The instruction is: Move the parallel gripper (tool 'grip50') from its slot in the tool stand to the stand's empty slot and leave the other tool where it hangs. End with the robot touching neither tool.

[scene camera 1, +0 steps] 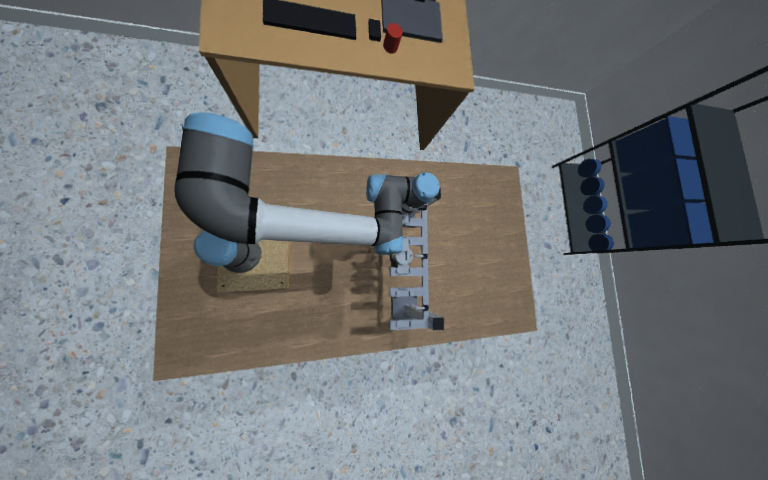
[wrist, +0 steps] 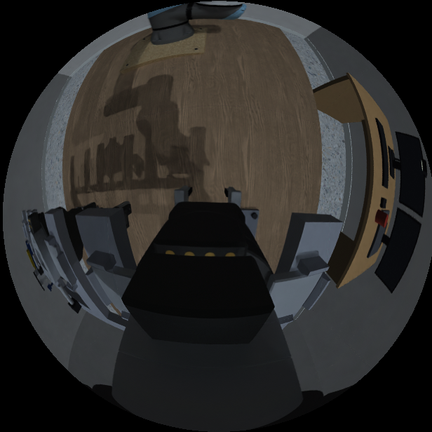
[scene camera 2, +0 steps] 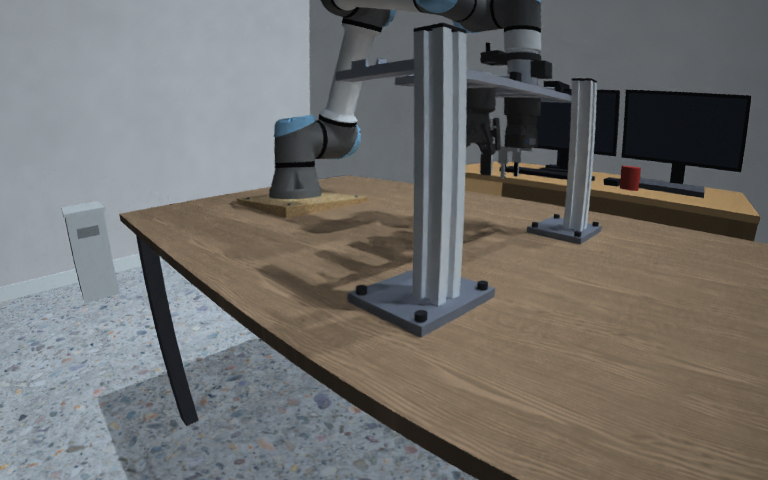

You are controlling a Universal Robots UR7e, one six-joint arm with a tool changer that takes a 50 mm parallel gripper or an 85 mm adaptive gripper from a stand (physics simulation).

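Frame: origin at the arm's base, x right, y ahead, z up, level; metres.
Seen in the pictures: arm's base, link origin: (scene camera 1: 241, 254) (scene camera 2: 295, 196).
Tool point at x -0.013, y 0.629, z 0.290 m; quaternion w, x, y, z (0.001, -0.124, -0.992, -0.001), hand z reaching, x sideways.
Observation:
Offsets run from my tool point to a thing's top centre. "spot": to the spot under its first point. Level surfaces: height alone.
The black parallel gripper (scene camera 2: 509, 164) (wrist: 208, 193) is on my arm, pointing down, its two fingers apart with nothing between them. Its coupling is at the stand's rail height, between two tines of the desk-side end slot. A small height gap there cannot be judged; in scene camera 1 my wrist covers it. The tool stand (scene camera 1: 424, 283) (scene camera 2: 438, 169) (wrist: 98, 227) has forked slots in a row. The adaptive gripper (scene camera 1: 403, 259) (scene camera 2: 481, 121) hangs in the middle slot, apart from my arm. The slot at the far end from the desk holds no tool; its outer tine @[spot: dx +0.397, dy -0.115, dz -0.018 m] (scene camera 1: 399, 324) shows.
The stand's desk-side post @[spot: dx -0.009, dy +0.121, dz -0.143 m] (scene camera 2: 579, 158) is close to my gripper. The wooden table @[dz -0.300 m] (scene camera 1: 475, 254) (scene camera 2: 623, 339) (wrist: 250, 100) lies below. A desk (scene camera 1: 334, 62) with a red cup (scene camera 1: 391, 39) (scene camera 2: 629, 177) is behind, and a shelf with blue bins (scene camera 1: 656, 175) stands to the right.

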